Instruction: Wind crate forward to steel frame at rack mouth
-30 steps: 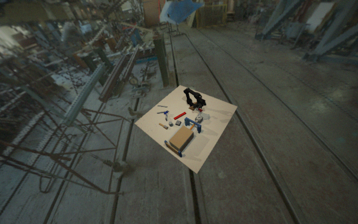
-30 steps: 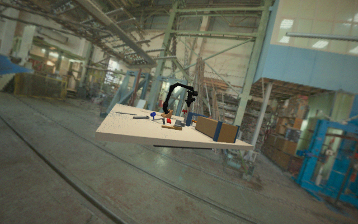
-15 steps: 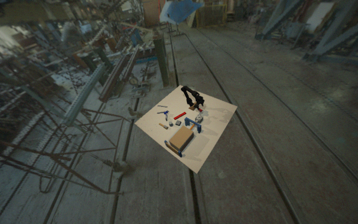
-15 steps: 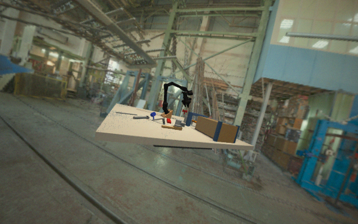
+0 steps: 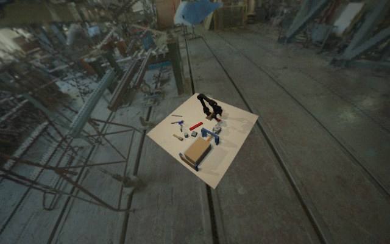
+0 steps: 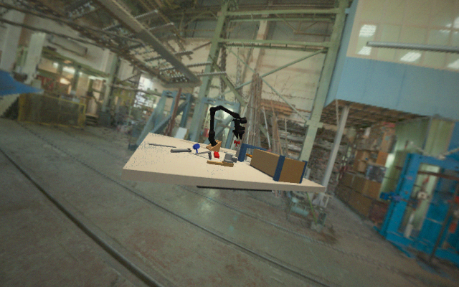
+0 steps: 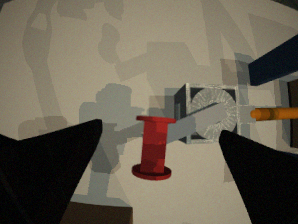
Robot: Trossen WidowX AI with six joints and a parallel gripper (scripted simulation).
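My gripper tip is 5 cm above the red knob and 2 cm to the left of it. Also, from my gripper tip: winch handle: 8 cm below, 3 cm ahead; then blue steel frame: 25 cm ahead, 8 cm below, 1 cm to the left; then grey winch: 15 cm below, 8 cm ahead, 1 cm to the left.
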